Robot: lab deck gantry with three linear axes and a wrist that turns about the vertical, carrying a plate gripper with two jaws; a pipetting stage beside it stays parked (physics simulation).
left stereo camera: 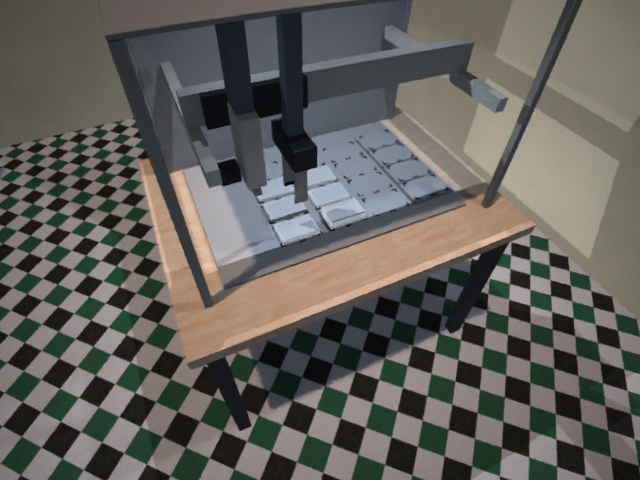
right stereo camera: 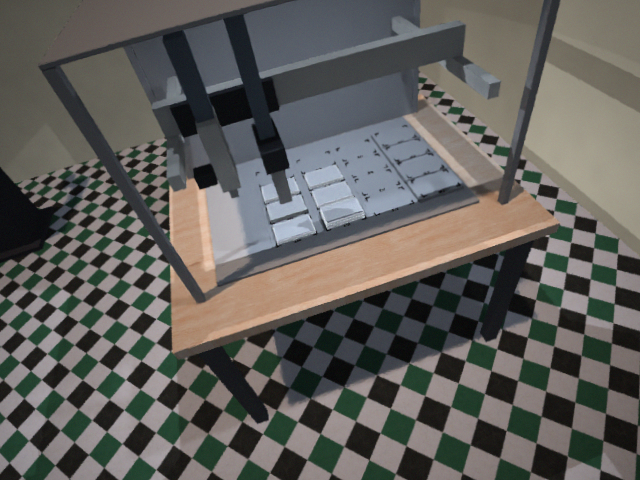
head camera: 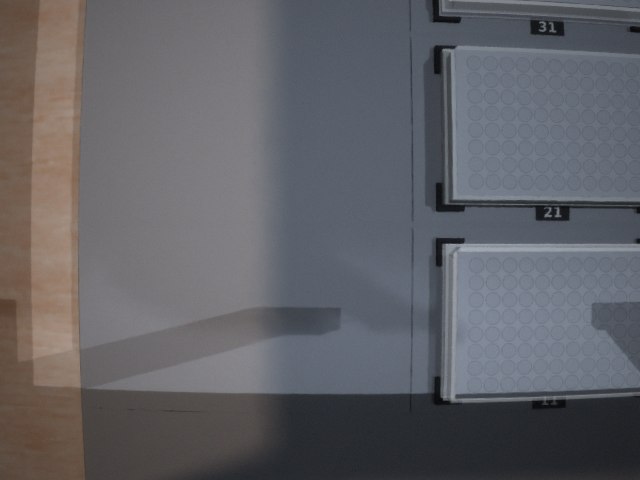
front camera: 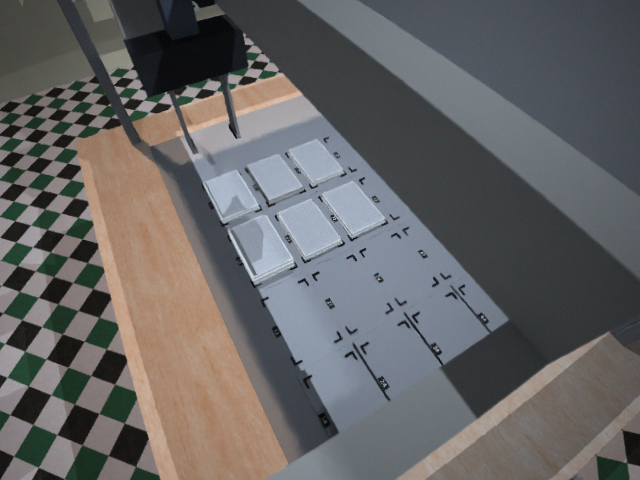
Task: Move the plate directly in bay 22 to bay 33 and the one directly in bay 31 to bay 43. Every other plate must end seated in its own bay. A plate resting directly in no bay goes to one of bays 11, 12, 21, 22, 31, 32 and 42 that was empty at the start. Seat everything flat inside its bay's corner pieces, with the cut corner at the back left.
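Frame: origin at the robot's base, x ahead, y left, z up, level; metres.
Seen in the pictures: gripper, fingertip midpoint: [left stereo camera: 295, 192] [right stereo camera: 283, 193] [front camera: 214, 140]; robot's base, link origin: [left stereo camera: 283, 246] [right stereo camera: 277, 246] [head camera: 439, 397] [front camera: 203, 186].
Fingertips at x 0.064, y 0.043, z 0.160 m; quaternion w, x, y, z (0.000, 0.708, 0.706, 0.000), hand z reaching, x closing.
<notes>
Offsets run from my fingertips to a thing's top centre. "pt": to the spot under its first point.
My gripper [front camera: 215, 143] [left stereo camera: 294, 191] is open and empty, above the deck's left part. Plates lie inside the corner pieces of bay 11 @[pt dx +0.003, dy +0.002, dz -0.146 m] [front camera: 231, 193] [head camera: 542, 325], bay 21 @[pt dx +0.006, dy +0.105, dz -0.146 m] [front camera: 274, 177] [head camera: 542, 124] and bay 31 @[pt dx +0.004, dy +0.213, dz -0.146 m] [front camera: 315, 160]. The bay 11 plate looks flat, its cut corner at the back left. Bay 22's plate @[dx +0.164, dy +0.107, dz -0.146 m] [front camera: 310, 228] [right stereo camera: 331, 195] and bay 32's plate @[dx +0.164, dy +0.214, dz -0.146 m] [front camera: 353, 208] [right stereo camera: 324, 176] also lie in their bays. Bay 12 holds a taller, layered pile @[dx +0.164, dy +0.000, dz -0.133 m] [front camera: 262, 248] [left stereo camera: 343, 212] that looks like two stacked plates. Bay 33 @[pt dx +0.328, dy +0.168, dz -0.160 m] [front camera: 378, 277], bay 43 @[pt dx +0.327, dy +0.275, dz -0.160 m] [front camera: 422, 253] and bay 42 @[pt dx +0.162, dy +0.276, dz -0.160 m] [front camera: 375, 198] show no plate.
The parked pipetting stage [left stereo camera: 248, 149] [right stereo camera: 219, 155] hangs left of the gripper. The grey gantry beam [left stereo camera: 387, 72] [right stereo camera: 361, 64] spans the deck and covers part of its back in the front view. A frame post [left stereo camera: 165, 180] stands at the left front.
</notes>
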